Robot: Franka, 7 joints.
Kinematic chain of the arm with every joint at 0, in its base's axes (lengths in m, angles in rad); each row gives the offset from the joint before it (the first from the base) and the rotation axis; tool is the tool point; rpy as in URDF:
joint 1: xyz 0 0 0.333 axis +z
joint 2: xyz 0 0 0 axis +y
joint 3: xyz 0 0 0.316 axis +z
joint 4: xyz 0.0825 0 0 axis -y
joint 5: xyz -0.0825 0 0.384 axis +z
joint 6: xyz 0 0 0 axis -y
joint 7: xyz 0.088 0 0 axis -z
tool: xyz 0 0 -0.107 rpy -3.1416 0 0
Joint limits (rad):
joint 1: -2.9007..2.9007
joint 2: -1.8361..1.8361
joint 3: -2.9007..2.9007
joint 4: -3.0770..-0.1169
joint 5: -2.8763..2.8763
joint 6: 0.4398..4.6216
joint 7: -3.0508..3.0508
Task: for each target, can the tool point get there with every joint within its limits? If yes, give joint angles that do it. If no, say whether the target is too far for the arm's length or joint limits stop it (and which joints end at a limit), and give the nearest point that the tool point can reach.
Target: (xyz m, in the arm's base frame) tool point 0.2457 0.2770 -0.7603
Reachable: no: too far | nearest point 0.2208 0.2489 -0.3585 | short by 0.404 m
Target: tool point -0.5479 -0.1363 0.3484
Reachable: yes | joints -0.7221 -0.9040 -2.1424 -1.6666 0.7704 1.0885 0.6284
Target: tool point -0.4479 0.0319 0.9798
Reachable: yes | joints -0.1663 -1.1713 -0.3429 -0.8818 -1.8000 3.3076 0.7604
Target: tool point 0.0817 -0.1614 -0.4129
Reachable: no: joint limits stop it (at a limit: joint 2) | nearest point 0.0865 -0.1708 -0.3528 | short by 0.061 m
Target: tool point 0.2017 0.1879 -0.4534
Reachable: no: joint limits stop it (at a limit: joint 2) | nearest point 0.2025 0.1887 -0.3607 | short by 0.093 m
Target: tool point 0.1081 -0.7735 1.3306
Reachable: no: too far | nearest point 0.0732 -0.5238 1.0085 | short by 0.409 m
